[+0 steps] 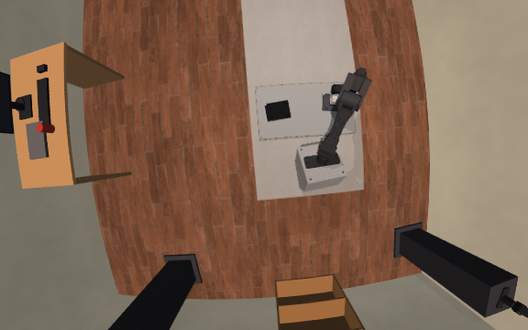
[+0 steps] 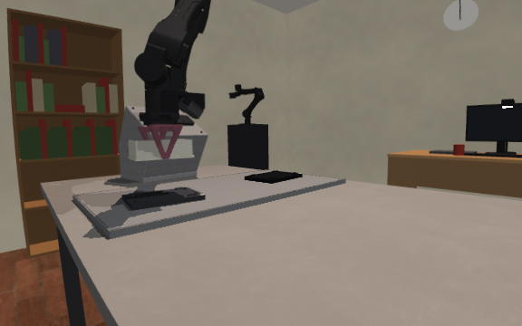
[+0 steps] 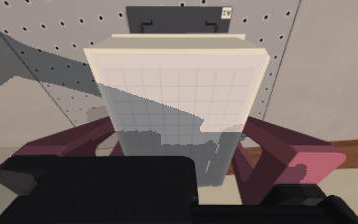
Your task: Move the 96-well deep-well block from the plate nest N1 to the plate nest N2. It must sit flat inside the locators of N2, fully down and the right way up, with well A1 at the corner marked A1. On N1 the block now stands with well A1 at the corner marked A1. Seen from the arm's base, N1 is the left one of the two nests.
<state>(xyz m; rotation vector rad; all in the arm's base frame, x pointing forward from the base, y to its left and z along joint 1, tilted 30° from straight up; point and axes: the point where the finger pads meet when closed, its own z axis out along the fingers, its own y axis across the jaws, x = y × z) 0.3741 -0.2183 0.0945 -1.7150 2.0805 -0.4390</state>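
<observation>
The black nest N2 lies 100 mm below my hand. Also, from my hand: white 96-well deep-well block: 10 mm above; black nest N1: 400 mm to the left, 100 mm below, 10 mm behind.
</observation>
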